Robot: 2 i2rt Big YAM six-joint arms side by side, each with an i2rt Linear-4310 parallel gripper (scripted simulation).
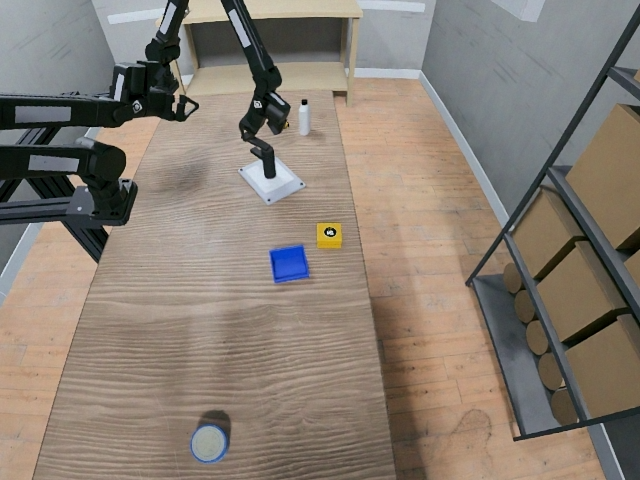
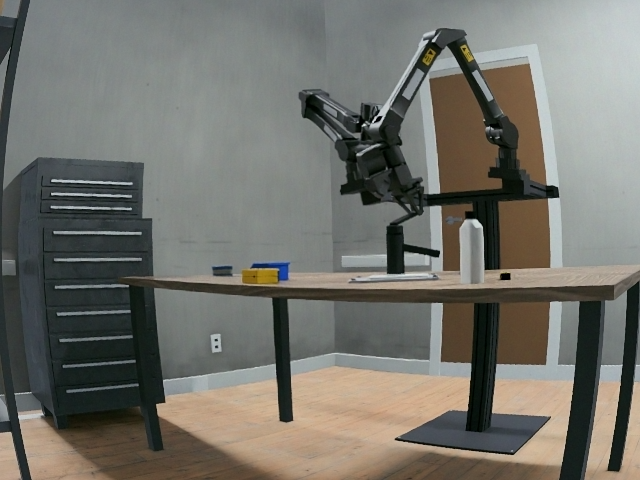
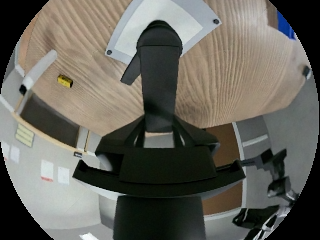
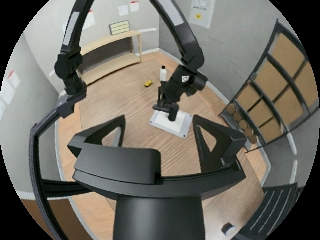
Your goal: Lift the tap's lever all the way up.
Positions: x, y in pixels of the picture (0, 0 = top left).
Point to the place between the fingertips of my left gripper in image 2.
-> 417, 215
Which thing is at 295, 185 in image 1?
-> A pale base plate.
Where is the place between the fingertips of my right gripper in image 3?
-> At 246, 223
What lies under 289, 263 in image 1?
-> A blue tray.
